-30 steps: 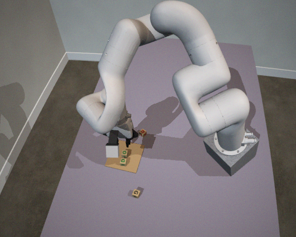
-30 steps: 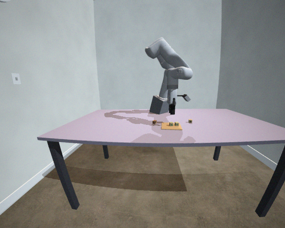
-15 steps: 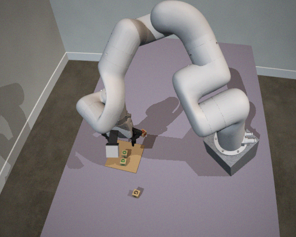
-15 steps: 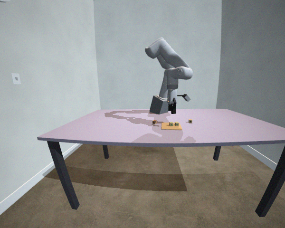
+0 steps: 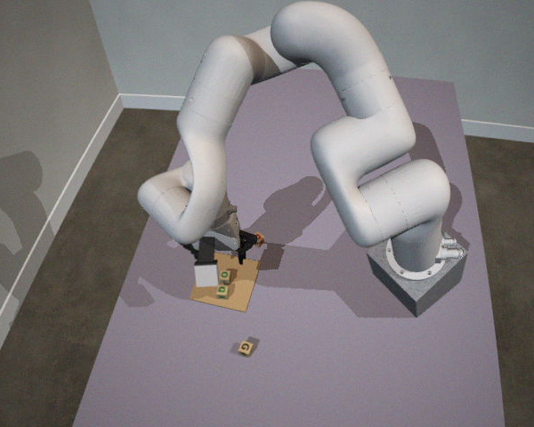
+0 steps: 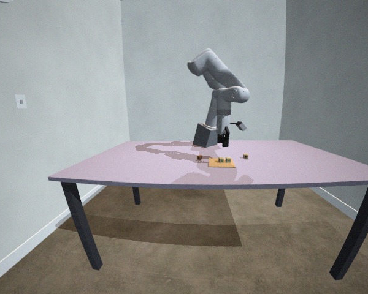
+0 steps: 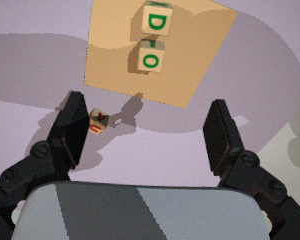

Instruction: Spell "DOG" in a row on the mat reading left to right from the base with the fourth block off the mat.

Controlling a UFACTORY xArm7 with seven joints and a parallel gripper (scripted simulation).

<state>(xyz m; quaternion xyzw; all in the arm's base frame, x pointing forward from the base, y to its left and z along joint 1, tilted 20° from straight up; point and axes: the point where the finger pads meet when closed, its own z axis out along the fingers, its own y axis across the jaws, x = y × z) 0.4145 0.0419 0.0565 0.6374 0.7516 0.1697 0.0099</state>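
Now: the G block 16 cm to the left of my hand, 10 cm below it and 9 cm behind it. The rest, counted from my hand: mat: 11 cm below; D block: 10 cm below, 4 cm to the left; O block: 10 cm below.
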